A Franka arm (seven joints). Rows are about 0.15 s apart.
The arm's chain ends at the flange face. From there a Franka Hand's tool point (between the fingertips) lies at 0.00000 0.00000 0.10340 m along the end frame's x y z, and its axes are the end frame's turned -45 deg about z.
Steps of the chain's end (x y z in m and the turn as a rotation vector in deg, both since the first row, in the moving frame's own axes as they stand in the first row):
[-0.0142 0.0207 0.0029 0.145 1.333 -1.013]
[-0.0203 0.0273 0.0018 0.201 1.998 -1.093]
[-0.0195 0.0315 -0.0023 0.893 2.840 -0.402]
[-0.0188 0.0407 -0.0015 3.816 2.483 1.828]
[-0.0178 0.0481 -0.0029 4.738 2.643 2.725]
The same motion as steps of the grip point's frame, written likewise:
[-0.0228 0.0061 0.0029 -0.840 1.045 -1.013]
[-0.0308 0.0072 0.0017 -1.271 1.555 -1.093]
[-0.0313 0.0110 -0.0024 -1.377 2.640 -0.402]
[-0.0340 0.0139 -0.0018 0.943 4.454 1.828]
[-0.0371 0.0190 -0.0034 1.481 5.219 2.725]

